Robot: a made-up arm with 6 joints.
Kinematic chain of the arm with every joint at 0, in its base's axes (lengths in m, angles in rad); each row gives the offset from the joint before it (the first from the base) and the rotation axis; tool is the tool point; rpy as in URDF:
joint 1: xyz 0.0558 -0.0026 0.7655 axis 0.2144 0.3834 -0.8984
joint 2: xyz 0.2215 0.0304 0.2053 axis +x
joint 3: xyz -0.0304 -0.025 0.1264 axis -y
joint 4: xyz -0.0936 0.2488 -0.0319 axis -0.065 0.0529 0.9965
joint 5: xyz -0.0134 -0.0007 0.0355 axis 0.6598 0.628 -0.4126
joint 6: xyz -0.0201 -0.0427 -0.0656 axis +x
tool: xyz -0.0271 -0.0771 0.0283 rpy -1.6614 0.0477 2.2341
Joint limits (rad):
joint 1: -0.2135..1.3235
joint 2: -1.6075..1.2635
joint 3: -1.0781..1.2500
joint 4: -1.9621..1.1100
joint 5: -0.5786..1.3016
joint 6: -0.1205..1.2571
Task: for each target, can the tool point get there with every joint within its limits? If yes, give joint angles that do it. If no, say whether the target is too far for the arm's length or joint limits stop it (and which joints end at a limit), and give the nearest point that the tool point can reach.
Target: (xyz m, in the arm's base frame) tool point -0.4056 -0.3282 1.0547
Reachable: no: joint limits stop it (at a limit: joint 1, joint 2, joint 3, joint 5, joint 6) | nearest point -0.0501 -0.3143 1.1034 | short by 0.359 m
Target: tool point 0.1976 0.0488 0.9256
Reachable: yes | joints 0.5721 -0.5183 0.1809 0.0002 -0.0326 0.6331
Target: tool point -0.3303 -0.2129 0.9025
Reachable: no: joint limits stop it (at a limit: joint 1, joint 2, joint 3, joint 4, joint 5) | nearest point -0.0369 -0.3057 1.0644 | short by 0.348 m
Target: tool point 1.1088 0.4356 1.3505
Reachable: no: too far | nearest point 0.5057 0.1553 1.1171 | short by 0.705 m
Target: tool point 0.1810 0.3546 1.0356
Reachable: yes | joints 0.0410 0.3368 0.5120 -1.3273 0.6084 0.9462
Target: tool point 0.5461 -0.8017 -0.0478
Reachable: no: too far | nearest point 0.2699 -0.1244 0.5177 | short by 0.925 m
